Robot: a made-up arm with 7 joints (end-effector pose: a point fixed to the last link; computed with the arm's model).
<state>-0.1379 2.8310 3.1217 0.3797 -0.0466 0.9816 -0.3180</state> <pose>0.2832 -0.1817 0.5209 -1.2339 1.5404 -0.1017</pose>
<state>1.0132 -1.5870 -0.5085 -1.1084 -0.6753 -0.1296 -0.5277</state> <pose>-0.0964 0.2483 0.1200 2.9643 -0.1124 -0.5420</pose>
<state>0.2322 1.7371 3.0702 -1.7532 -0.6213 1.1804 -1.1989</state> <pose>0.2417 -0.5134 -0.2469 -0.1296 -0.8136 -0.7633</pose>
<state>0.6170 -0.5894 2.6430 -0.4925 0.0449 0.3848 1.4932</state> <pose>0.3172 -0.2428 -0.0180 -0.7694 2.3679 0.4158</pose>
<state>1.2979 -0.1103 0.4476 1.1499 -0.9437 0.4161 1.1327</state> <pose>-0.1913 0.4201 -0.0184 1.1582 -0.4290 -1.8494</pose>
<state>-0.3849 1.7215 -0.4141 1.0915 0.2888 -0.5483 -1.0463</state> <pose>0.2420 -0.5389 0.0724 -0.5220 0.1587 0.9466</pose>
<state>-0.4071 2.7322 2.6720 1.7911 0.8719 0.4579 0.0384</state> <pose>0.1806 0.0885 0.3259 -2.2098 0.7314 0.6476</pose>
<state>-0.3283 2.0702 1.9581 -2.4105 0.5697 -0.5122 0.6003</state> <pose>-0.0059 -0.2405 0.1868 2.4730 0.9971 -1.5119</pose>
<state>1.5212 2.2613 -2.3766 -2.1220 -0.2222 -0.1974 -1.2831</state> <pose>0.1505 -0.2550 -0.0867 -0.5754 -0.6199 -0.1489</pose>
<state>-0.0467 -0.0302 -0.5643 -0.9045 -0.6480 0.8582 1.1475</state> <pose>0.3532 0.3029 0.1721 -1.1226 0.3489 -2.8477</pose>
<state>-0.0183 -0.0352 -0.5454 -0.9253 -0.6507 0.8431 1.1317</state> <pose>0.3596 0.3012 0.1665 -1.1213 0.3436 -2.8793</pose>
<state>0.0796 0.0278 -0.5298 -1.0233 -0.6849 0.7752 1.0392</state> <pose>0.3920 0.2924 0.0974 1.1411 -0.2004 2.7968</pose>
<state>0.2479 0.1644 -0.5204 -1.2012 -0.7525 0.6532 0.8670</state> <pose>0.4225 0.2447 -0.0377 1.1261 0.1333 2.5288</pose>
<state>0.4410 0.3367 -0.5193 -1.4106 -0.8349 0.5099 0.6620</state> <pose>0.4062 0.1419 -0.1714 1.0926 0.5684 2.2033</pose>
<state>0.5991 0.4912 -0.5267 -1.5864 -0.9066 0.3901 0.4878</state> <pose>0.3534 0.0346 -0.2407 1.0800 0.9394 1.9128</pose>
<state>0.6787 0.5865 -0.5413 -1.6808 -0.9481 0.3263 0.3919</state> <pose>0.3097 -0.0245 -0.2600 1.0970 1.1384 1.7440</pose>
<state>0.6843 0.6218 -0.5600 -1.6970 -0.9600 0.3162 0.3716</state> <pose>0.2931 -0.0368 -0.2653 1.1226 1.1865 1.7050</pose>
